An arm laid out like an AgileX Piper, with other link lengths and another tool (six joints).
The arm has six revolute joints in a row. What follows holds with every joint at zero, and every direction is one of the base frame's. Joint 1 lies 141.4 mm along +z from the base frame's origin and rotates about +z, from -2.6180 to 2.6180 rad. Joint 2 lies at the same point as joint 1 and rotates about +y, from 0.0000 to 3.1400 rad. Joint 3 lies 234.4 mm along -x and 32.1 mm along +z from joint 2 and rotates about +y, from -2.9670 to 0.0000 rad. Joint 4 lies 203.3 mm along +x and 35.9 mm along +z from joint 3 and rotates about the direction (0.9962, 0, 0.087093), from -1.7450 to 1.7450 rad. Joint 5 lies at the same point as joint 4 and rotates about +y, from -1.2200 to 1.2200 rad. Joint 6 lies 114.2 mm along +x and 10.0 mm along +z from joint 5 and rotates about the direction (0.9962, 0, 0.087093), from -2.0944 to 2.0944 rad. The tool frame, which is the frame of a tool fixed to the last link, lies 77.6 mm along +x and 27.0 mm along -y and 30.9 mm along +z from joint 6; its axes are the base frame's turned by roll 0.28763, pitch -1.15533 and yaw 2.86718 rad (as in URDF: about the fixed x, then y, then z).
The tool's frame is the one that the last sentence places.
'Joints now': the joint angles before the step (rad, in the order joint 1, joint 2, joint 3, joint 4, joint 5, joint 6). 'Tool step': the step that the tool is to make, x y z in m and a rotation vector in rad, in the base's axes. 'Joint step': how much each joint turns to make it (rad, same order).
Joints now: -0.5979 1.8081 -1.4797 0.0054 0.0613 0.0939
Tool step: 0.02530 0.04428 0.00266 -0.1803 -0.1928 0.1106
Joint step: 0.1050 0.0251 0.2118 0.0015 -0.4953 -0.0551
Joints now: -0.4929 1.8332 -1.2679 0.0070 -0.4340 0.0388
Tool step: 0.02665 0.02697 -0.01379 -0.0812 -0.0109 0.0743
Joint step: 0.0700 0.0852 0.0001 -0.0070 -0.1310 -0.0617
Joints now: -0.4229 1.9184 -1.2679 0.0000 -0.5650 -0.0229
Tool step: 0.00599 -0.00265 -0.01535 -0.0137 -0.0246 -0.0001
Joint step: 0.0000 0.0702 0.0000 0.0001 -0.0982 -0.0025
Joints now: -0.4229 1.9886 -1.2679 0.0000 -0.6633 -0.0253
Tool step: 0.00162 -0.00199 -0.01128 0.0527 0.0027 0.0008
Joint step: 0.0000 0.0177 0.0000 0.0000 0.0064 0.0470
